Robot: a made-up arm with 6 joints. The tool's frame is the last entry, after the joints.
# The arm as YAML. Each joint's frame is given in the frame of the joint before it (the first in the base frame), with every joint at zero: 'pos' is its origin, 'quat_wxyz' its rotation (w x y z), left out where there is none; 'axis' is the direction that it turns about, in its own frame. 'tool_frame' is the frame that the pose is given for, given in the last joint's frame.
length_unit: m
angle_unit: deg
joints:
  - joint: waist
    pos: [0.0, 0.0, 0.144]
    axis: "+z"
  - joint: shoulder
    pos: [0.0, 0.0, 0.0]
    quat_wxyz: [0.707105, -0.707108, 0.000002, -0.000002]
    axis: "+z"
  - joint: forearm
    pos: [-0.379, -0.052, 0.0]
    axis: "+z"
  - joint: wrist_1
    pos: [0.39, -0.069, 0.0]
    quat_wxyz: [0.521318, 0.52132, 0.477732, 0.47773]
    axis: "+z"
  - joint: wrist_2
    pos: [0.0, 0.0, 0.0]
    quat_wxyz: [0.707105, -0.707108, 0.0, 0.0]
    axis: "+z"
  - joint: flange
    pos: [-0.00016, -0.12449, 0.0]
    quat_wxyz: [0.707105, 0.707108, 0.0, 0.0]
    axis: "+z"
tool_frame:
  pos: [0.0, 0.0, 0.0]
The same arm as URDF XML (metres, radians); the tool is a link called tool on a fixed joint. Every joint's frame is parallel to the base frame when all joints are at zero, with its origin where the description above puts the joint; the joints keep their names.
<robot name="arm">
  <joint name="tool_joint" type="fixed">
    <parent link="link6"/>
    <child link="tool"/>
    <origin xyz="0 0 0" rpy="0 1.4836 -0.0001"/>
  </joint>
  <joint name="flange" type="continuous">
    <parent link="link5"/>
    <child link="link6"/>
    <origin xyz="0.124 0 0.011"/>
    <axis xyz="0.9962 0 0.0871"/>
  </joint>
  <joint name="wrist_2" type="continuous">
    <parent link="link4"/>
    <child link="link5"/>
    <origin xyz="0 0 0"/>
    <axis xyz="0 1 0"/>
  </joint>
  <joint name="wrist_1" type="continuous">
    <parent link="link3"/>
    <child link="link4"/>
    <origin xyz="0.39 0 0.069"/>
    <axis xyz="0.9962 0 0.0871"/>
  </joint>
  <joint name="forearm" type="continuous">
    <parent link="link2"/>
    <child link="link3"/>
    <origin xyz="-0.379 0 0.052"/>
    <axis xyz="0 1 0"/>
  </joint>
  <joint name="shoulder" type="continuous">
    <parent link="link1"/>
    <child link="link2"/>
    <origin xyz="0 0 0"/>
    <axis xyz="0 1 0"/>
  </joint>
  <joint name="waist" type="continuous">
    <parent link="base_link"/>
    <child link="link1"/>
    <origin xyz="0 0 0.144"/>
    <axis xyz="0 0 1"/>
  </joint>
  <link name="base_link"/>
  <link name="link1"/>
  <link name="link2"/>
  <link name="link3"/>
  <link name="link4"/>
  <link name="link5"/>
  <link name="link6"/>
  <link name="tool"/>
</robot>

